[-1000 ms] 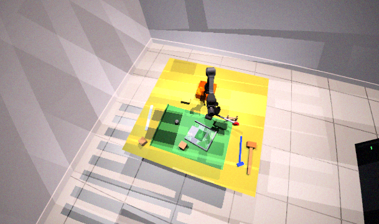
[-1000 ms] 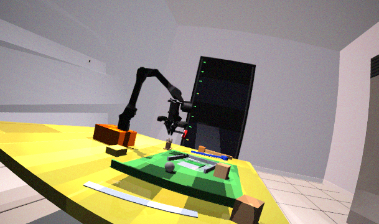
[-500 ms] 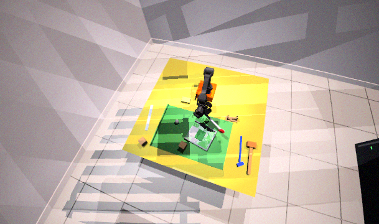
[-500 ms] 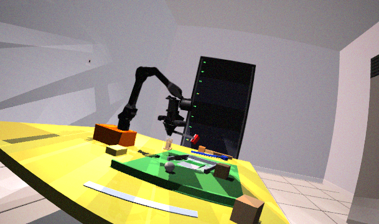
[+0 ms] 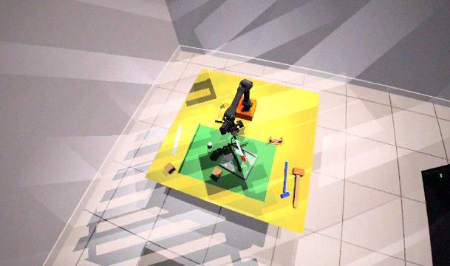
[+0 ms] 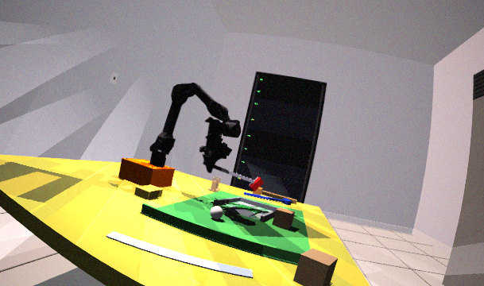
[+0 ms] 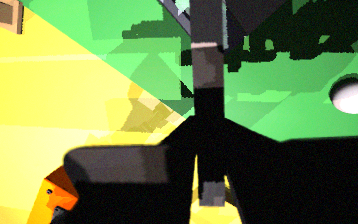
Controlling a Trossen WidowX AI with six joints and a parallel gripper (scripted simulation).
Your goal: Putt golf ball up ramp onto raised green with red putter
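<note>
Right now the red putter is 10 cm ahead of my gripper tip, 6 cm to the left of it and 1 cm above it. The rest, counted from my gripper tip: blue putter 28 cm ahead, 48 cm to the left, 12 cm below; then white golf ball 10 cm ahead, 18 cm to the right, 10 cm below; then flat strip 9 cm ahead, 50 cm to the right, 13 cm below.
</note>
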